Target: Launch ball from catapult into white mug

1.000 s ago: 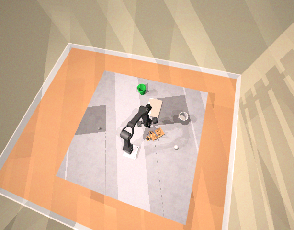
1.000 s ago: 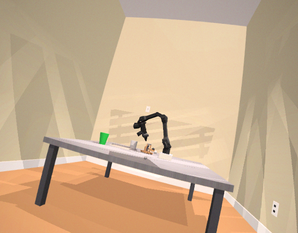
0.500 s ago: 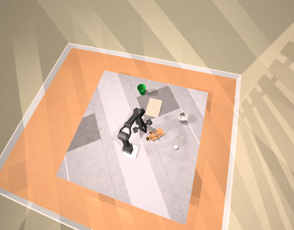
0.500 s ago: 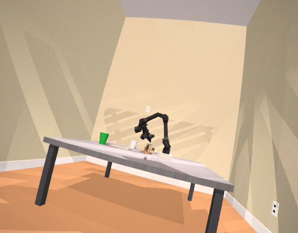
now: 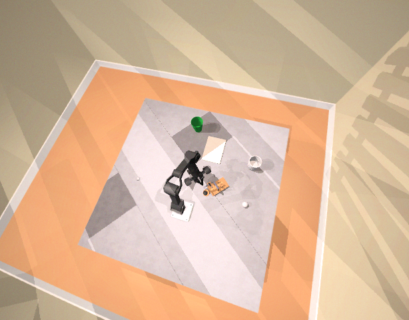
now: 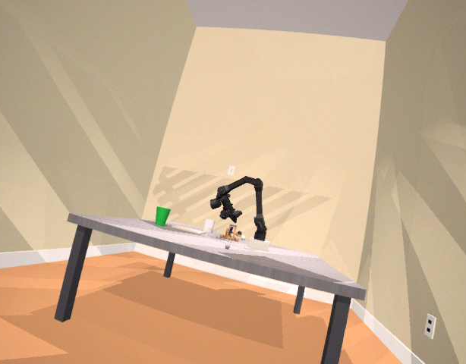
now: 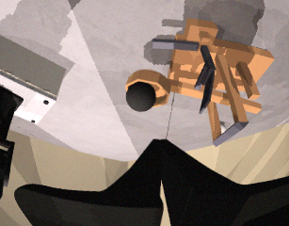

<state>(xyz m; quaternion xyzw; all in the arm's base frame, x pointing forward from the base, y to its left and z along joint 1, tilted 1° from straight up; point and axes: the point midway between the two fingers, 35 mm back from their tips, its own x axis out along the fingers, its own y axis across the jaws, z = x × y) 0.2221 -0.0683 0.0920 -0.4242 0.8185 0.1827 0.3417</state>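
Now: the dark ball 6 cm below my gripper tip, 4 cm behind it and 3 cm to the right of it. Round my gripper tip: wooden catapult 7 cm below, 5 cm to the right, 2 cm ahead; then white ball 32 cm to the right, 11 cm below, 1 cm ahead; then white flat sheet 31 cm ahead, 12 cm below, 5 cm to the left.
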